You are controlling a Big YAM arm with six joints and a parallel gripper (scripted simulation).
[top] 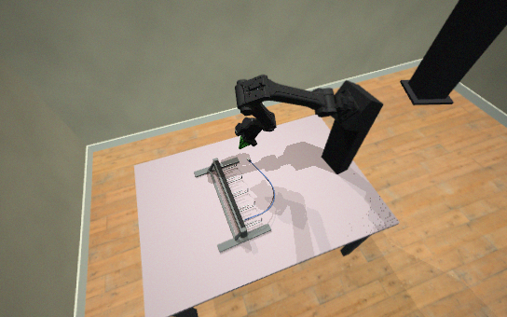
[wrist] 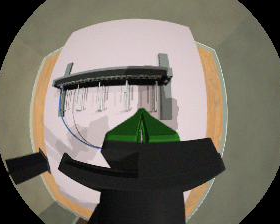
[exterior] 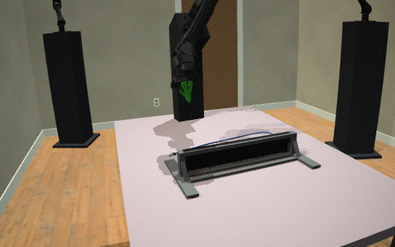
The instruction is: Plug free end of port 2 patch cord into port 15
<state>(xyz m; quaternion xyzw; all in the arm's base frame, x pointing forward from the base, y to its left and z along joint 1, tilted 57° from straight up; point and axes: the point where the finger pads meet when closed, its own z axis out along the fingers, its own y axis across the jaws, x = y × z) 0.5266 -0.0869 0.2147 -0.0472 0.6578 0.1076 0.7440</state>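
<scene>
Right now the plug is 24 cm below my hand, 9 cm to the right of it and 4 cm behind it.
</scene>
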